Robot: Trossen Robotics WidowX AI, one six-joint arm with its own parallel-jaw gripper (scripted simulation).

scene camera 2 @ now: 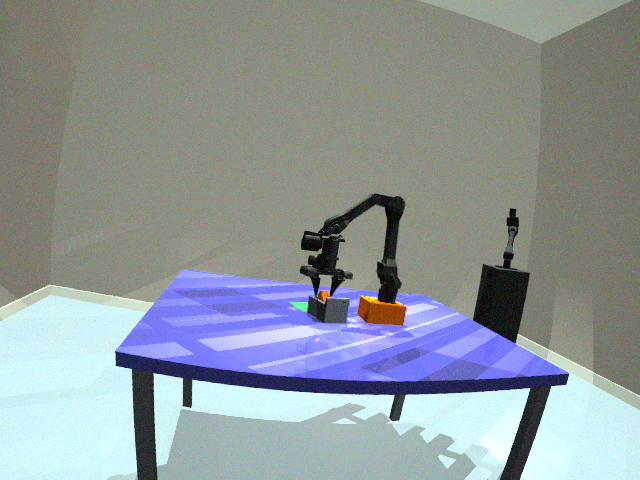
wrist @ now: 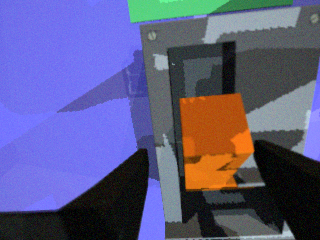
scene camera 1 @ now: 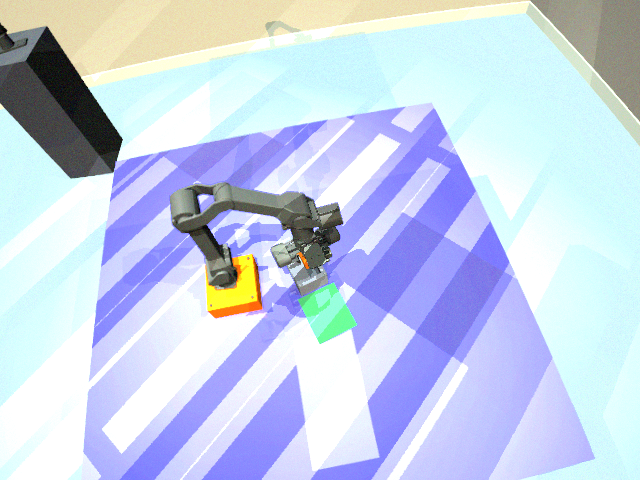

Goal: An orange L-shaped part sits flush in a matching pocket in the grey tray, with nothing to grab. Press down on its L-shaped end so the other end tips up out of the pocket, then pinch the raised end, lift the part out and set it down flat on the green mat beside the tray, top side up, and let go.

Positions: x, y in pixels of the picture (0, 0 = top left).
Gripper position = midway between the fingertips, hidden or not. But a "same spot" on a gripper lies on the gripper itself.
my gripper: scene camera 2; wrist 199, 151; scene camera 1
same spot on my gripper: (scene camera 2: 338, 279) = (scene camera 1: 290, 244)
